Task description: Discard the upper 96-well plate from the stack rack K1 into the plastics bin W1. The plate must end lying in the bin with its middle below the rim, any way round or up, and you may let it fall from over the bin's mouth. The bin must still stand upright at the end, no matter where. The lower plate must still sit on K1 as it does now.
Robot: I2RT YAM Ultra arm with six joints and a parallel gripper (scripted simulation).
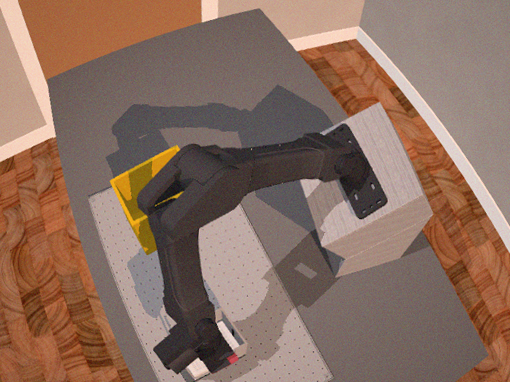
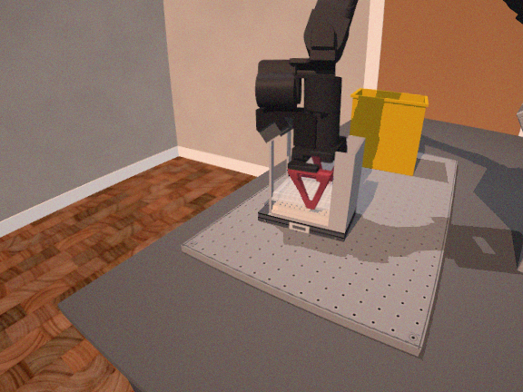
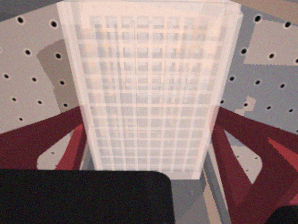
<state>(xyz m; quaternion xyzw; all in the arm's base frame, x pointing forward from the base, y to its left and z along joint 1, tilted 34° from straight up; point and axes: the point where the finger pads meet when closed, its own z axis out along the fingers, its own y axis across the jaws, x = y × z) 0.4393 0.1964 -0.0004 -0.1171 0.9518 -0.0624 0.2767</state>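
My hand is 360 mm to the left of the yellow plastics bin W1 and 40 mm below it.
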